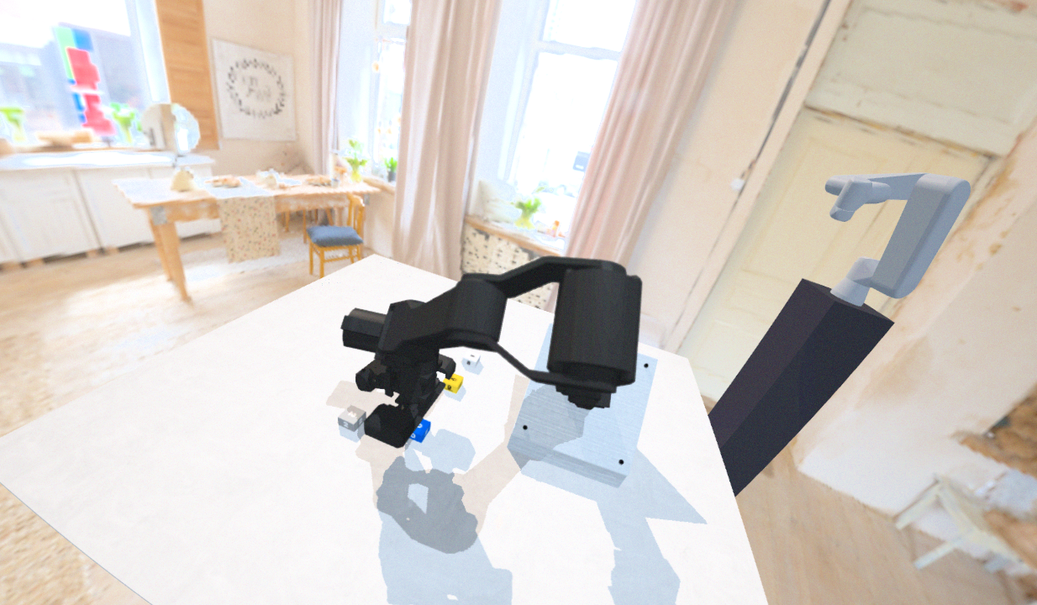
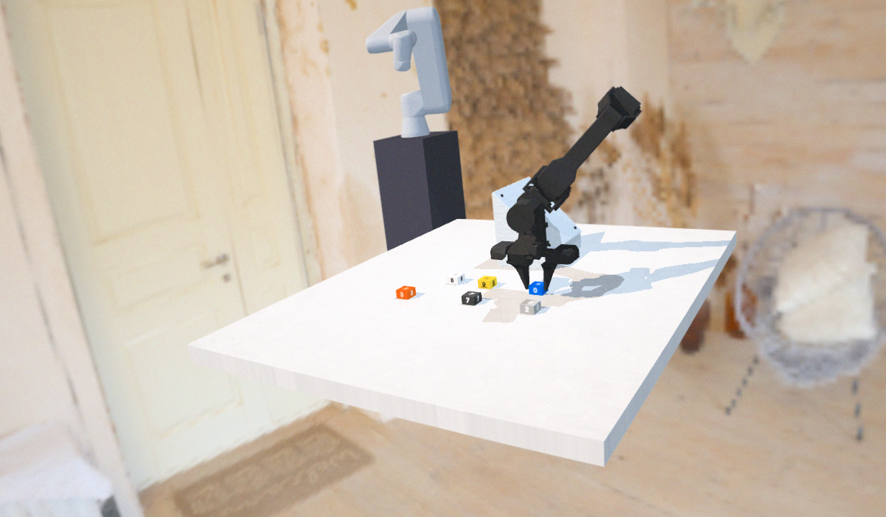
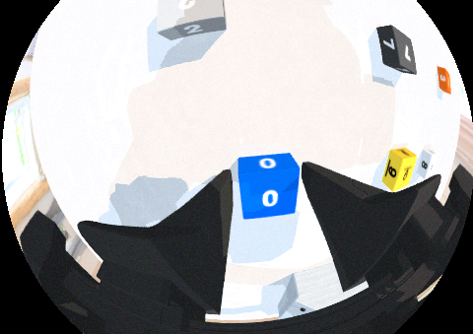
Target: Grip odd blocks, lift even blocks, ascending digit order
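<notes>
Now: gripper tip 1 cm past the blue block marked 0. The rest, counted from my gripper tip: yellow block: 1 cm behind, 13 cm to the right; grey block marked 2: 10 cm ahead, 3 cm to the left; black block marked 7: 9 cm ahead, 11 cm to the right.
</notes>
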